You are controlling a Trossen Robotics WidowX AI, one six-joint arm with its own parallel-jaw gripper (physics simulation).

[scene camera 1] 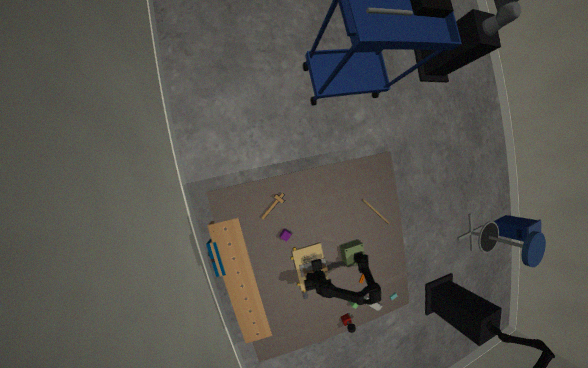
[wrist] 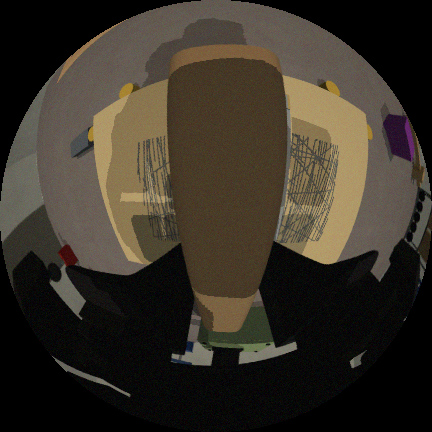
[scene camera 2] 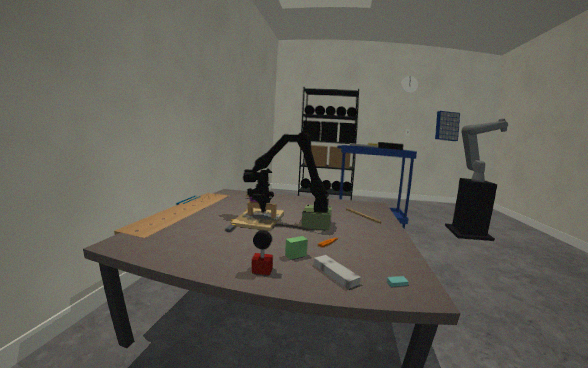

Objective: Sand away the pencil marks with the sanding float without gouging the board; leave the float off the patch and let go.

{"gripper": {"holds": "sanding float"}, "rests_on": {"red block with black ball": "table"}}
